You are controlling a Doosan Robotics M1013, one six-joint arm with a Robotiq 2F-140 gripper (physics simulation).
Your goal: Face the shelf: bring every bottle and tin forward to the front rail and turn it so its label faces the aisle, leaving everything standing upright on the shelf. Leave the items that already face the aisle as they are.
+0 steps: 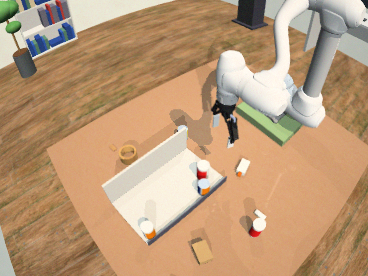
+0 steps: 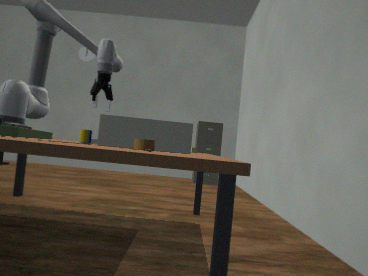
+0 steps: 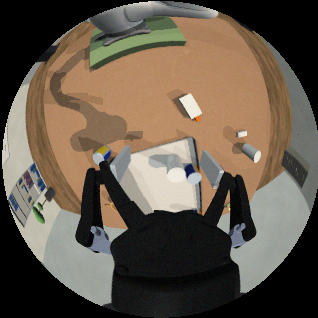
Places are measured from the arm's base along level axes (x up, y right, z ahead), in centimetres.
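Where they show: gripper, fingertip midpoint: (image 1: 222, 136) (image 2: 100, 109) (image 3: 166, 154); arm's base at its link origin: (image 3: 125, 28).
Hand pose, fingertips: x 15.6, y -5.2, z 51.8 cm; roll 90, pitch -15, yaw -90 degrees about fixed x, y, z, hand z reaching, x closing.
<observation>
Things, the pixels of their top centre, and the offset from my fingertips.
- dark front rail at its top centre: (image 1: 189, 208) dx -16.7, dy -12.2, dz +28.7 cm
- orange tin at its top centre: (image 3: 194, 178) (image 1: 204, 183) dx -12.6, dy -7.9, dz +17.1 cm
- white-topped orange bottle at its top centre: (image 1: 146, 226) dx -10.0, dy -10.8, dz +49.6 cm
- blue tin at its top centre: (image 3: 97, 158) (image 2: 86, 130) dx -14.0, dy +25.7, dz +3.1 cm
- white box with an orange tip, top centre: (image 3: 192, 108) (image 1: 242, 166) dx -18.2, dy -10.8, dz -6.6 cm
- small white block at its top centre: (image 1: 260, 214) (image 3: 242, 133) dx -19.8, dy -35.1, dz +5.3 cm
- tan box at its top centre: (image 1: 202, 251) dx -16.0, dy -31.6, dz +37.5 cm
- wooden ring at its top centre: (image 2: 145, 139) (image 1: 127, 151) dx -16.0, dy +32.4, dz +34.1 cm
The white shelf (image 1: 145, 166) (image 3: 141, 189) has a dark front rail (image 1: 187, 210). On it, a red bottle with a white cap (image 1: 202, 170) (image 3: 176, 174) stands upright behind a blue and orange tin (image 1: 204, 188) (image 3: 193, 174) near the rail's right end. A white-topped orange bottle (image 1: 149, 230) stands at the front left corner. Another red bottle with a white cap (image 1: 257, 228) (image 3: 250, 152) stands on the table, off the shelf. A yellow and blue tin (image 1: 183, 131) (image 2: 85, 136) (image 3: 102, 154) stands behind the shelf. My gripper (image 1: 223, 131) (image 2: 101, 105) (image 3: 166, 154) is open and empty, high above the table. Labels are too small to read.
A white box with an orange tip (image 1: 243, 166) (image 3: 190, 106) and a small white block (image 1: 260, 214) (image 3: 242, 134) lie right of the shelf. A tan box (image 1: 202, 251) lies in front. A wooden ring (image 1: 128, 160) (image 2: 144, 145) is behind. The arm stands on a green slab (image 1: 265, 125) (image 3: 135, 49).
</observation>
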